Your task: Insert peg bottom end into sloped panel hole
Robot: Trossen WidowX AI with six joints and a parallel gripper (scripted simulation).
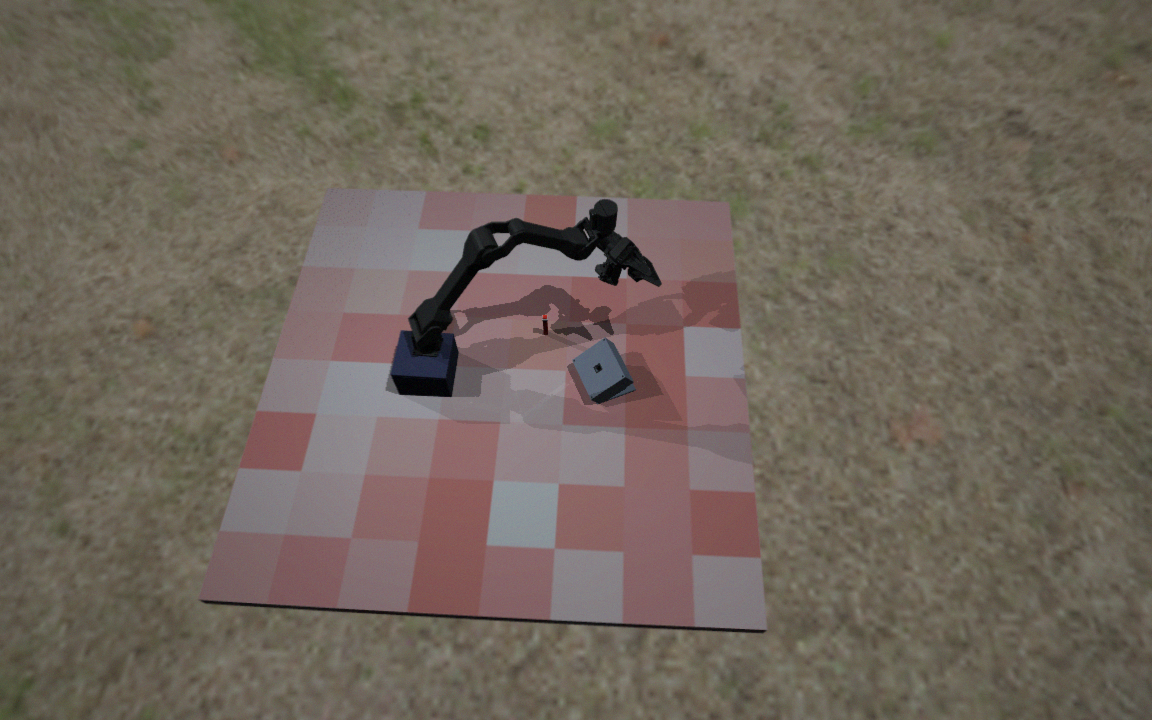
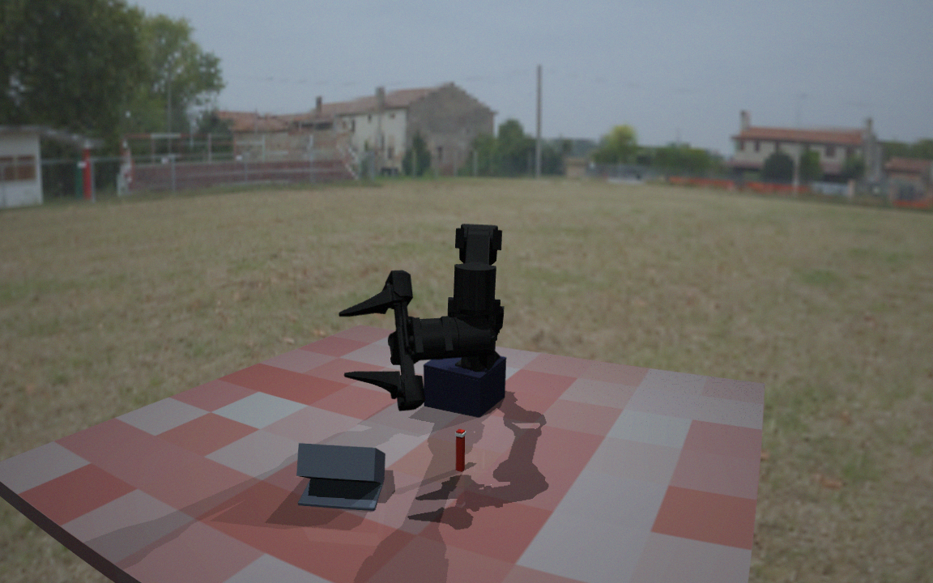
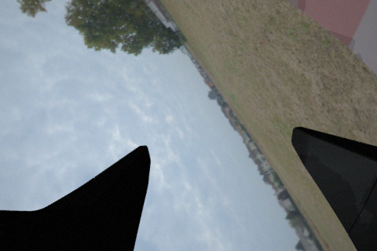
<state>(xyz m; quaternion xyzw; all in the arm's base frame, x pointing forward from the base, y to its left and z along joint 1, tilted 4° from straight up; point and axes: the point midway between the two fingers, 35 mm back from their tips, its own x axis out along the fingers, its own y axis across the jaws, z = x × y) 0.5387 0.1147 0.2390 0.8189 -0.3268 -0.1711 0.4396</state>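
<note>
Right now my gripper tip is 280 mm past the red square peg, 250 mm above it and 30 mm to the right of it. Round my gripper tip: grey sloped panel (260 mm below, 110 mm to the right, 110 mm behind).
</note>
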